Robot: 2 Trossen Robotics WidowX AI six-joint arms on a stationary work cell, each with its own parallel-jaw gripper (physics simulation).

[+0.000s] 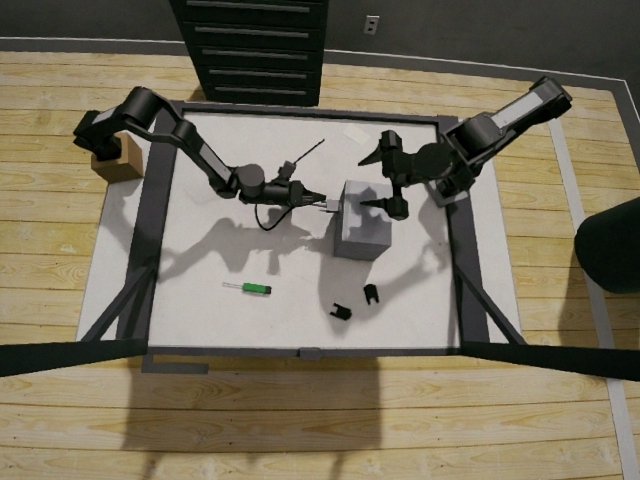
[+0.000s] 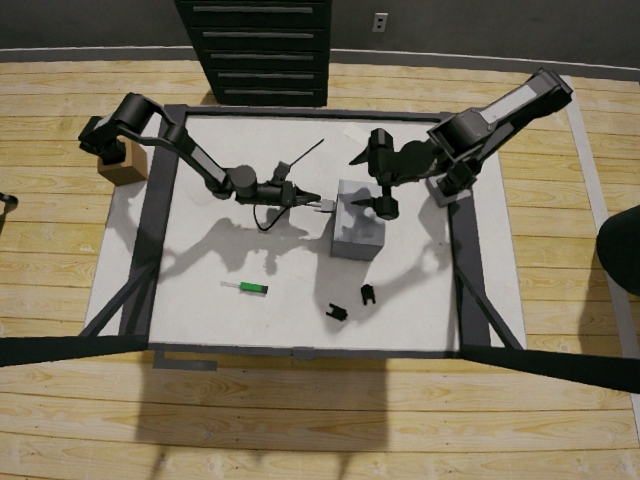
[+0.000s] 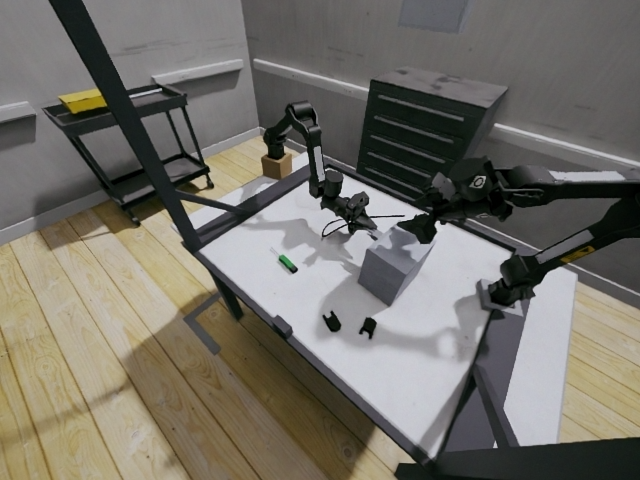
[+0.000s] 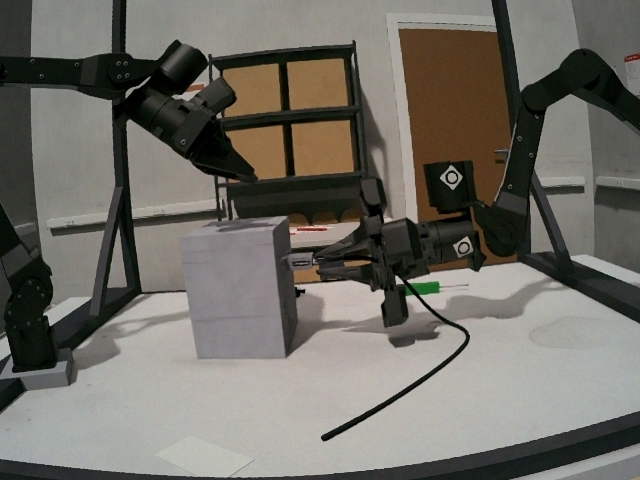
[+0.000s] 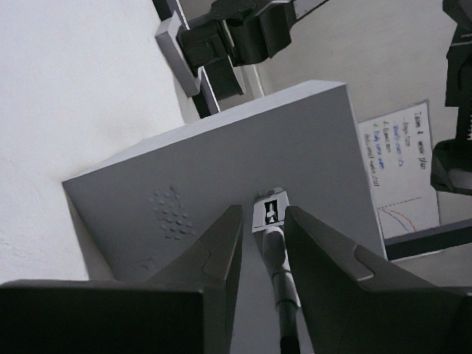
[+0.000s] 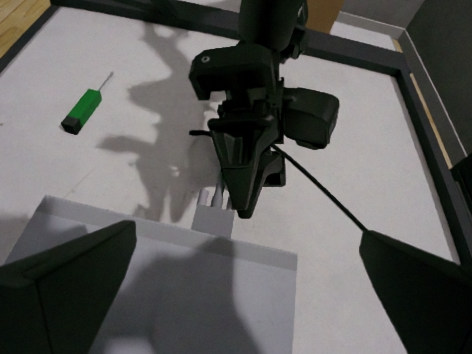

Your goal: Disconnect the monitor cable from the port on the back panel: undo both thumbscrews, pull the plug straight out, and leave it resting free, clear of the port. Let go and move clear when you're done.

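Seen in the pictures: left gripper, between the fingertips: [image 1: 325, 197] [image 2: 320, 197] [image 3: 377, 229] [image 4: 315, 264] [image 5: 262, 216] [image 6: 242, 214]; right gripper, between the fingertips: [image 1: 359, 184] [image 2: 350, 183] [image 3: 404, 213] [image 4: 254, 177] [image 6: 250, 236]; left arm's base, origin of its link: [image 1: 109, 149] [image 2: 114, 153] [image 3: 276, 155]; right arm's base, origin of its link: [image 1: 447, 187] [image 2: 449, 185] [image 3: 501, 296] [image 4: 36, 362] [image 5: 187, 51].
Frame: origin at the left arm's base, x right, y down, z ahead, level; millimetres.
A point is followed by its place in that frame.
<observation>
The grey plug [image 1: 332, 206] @[y -31, x 301, z 560 mm] [image 2: 327, 205] @[y -31, x 299, z 562 mm] [image 4: 300, 260] @[y -28, x 282, z 565 mm] [image 6: 212, 221] @[y -32, x 297, z 558 mm] sits at the port on the side of the grey box [image 1: 356, 248] @[y -18, x 419, z 595 mm] [image 3: 382, 276] @[y -11, x 426, z 614 mm] [image 4: 235, 294] @[y 3, x 270, z 653 mm] [image 6: 175, 280] @[y -73, x 329, z 610 mm]. Its black cable [image 1: 266, 228] @[y 63, x 296, z 381 mm] [image 4: 467, 335] @[y 84, x 193, z 372 mm] loops behind and hangs free. My left gripper [image 1: 325, 198] @[y -23, x 270, z 549 mm] [image 2: 319, 197] @[y -23, x 270, z 549 mm] [image 4: 316, 264] @[y -23, x 270, z 549 mm] [image 5: 262, 216] @[y -23, x 270, z 549 mm] is partly open, its narrow-set fingertips around the rear of the plug. A pale thumbscrew [image 5: 274, 245] @[y -25, x 273, z 537 mm] lies between them, close to the right-hand finger, with a gap on the other side. My right gripper [image 1: 361, 183] @[y -136, x 300, z 611 mm] [image 2: 352, 183] @[y -136, x 300, z 611 mm] [image 6: 250, 236] @[y -136, x 300, z 611 mm] is wide open and empty above the box.
A green-handled screwdriver [image 1: 255, 288] @[y 72, x 450, z 322 mm] [image 2: 252, 287] @[y 72, x 449, z 323 mm] [image 3: 286, 262] @[y 72, x 452, z 322 mm] [image 6: 85, 107] @[y 72, x 443, z 328 mm] lies on the table. Two black forked pieces [image 1: 341, 311] @[y 74, x 560, z 533 mm] [image 1: 371, 293] @[y 74, x 532, z 626 mm] lie near its front edge. A pale sheet [image 1: 356, 134] @[y 88, x 24, z 724 mm] [image 4: 204, 456] @[y 89, x 27, z 722 mm] lies toward the back. Dark frame posts and rails border the table.
</observation>
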